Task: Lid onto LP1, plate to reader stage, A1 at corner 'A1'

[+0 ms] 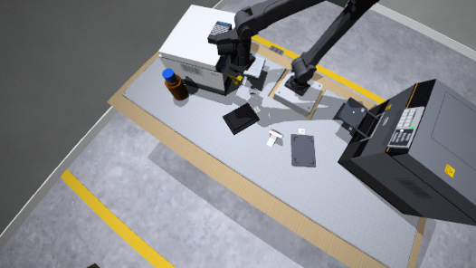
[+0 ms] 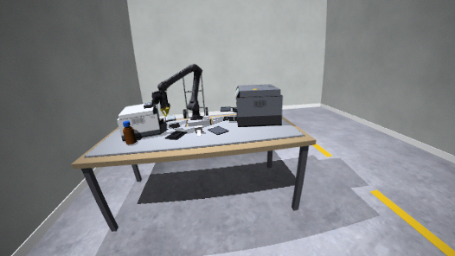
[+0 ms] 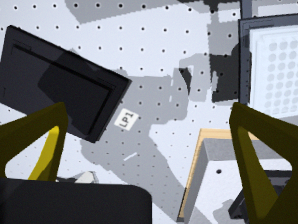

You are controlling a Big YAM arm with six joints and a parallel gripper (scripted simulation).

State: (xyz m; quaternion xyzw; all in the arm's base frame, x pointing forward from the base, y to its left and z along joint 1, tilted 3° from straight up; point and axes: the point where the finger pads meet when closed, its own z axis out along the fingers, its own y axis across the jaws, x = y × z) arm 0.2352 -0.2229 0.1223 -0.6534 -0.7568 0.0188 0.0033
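My hand is 150 mm past the white well plate, 80 mm above it and 20 mm to the left of it. From my hand the other things lie so: black bench pad: 160 mm below, 120 mm ahead, 90 mm to the left; then brown capped bottle: 280 mm to the right, 210 mm ahead, 50 mm below; then glossy lid: 150 mm below, 120 mm ahead, 90 mm to the left.
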